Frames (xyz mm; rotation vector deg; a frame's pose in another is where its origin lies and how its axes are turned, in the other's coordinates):
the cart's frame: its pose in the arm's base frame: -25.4 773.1 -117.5 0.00 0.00 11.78
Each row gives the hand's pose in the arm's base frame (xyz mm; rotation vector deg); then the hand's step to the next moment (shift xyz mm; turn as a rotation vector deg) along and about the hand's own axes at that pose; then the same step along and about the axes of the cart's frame.
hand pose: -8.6 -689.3 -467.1 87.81 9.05 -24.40
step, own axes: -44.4 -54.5 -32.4 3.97 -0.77 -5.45
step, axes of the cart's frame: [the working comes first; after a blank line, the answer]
step, axes of the arm's base frame: -55.2 40.4 -36.2 4.25 4.71 -2.40

-45.8 50.8 -36.2 5.13 3.75 -2.40
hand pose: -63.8 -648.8 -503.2 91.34 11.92 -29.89
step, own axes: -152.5 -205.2 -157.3 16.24 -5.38 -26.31
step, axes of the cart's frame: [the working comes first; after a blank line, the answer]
step, axes of the arm's base frame: -191.2 201.9 -113.1 17.24 23.44 -11.76

-145.9 236.7 -113.1 21.66 19.43 -11.76
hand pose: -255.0 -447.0 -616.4 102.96 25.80 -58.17
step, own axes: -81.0 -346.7 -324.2 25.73 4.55 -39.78
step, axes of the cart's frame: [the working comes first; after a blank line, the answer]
step, axes of the arm's base frame: -143.4 452.6 -80.2 35.46 29.61 -11.45

-48.0 472.4 -80.2 40.76 21.75 -11.45
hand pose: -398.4 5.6 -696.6 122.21 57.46 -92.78
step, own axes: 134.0 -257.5 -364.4 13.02 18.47 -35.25
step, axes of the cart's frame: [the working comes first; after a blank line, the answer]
step, axes of the arm's base frame: 111.0 450.4 43.7 39.83 12.38 -3.71

200.6 418.2 43.7 41.52 3.99 -3.71
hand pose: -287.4 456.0 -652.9 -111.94 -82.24 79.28
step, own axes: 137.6 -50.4 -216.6 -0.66 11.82 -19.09
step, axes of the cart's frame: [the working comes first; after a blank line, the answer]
step, axes of the arm's base frame: 158.8 196.0 68.9 22.44 -0.76 0.48

195.5 159.4 68.9 21.82 -5.33 0.48
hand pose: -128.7 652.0 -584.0 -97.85 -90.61 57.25
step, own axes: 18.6 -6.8 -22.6 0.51 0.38 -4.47
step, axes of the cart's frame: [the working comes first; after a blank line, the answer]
step, axes of the arm's base frame: 15.5 20.6 15.4 3.97 0.74 2.02

19.3 17.0 15.4 4.04 -0.08 2.02
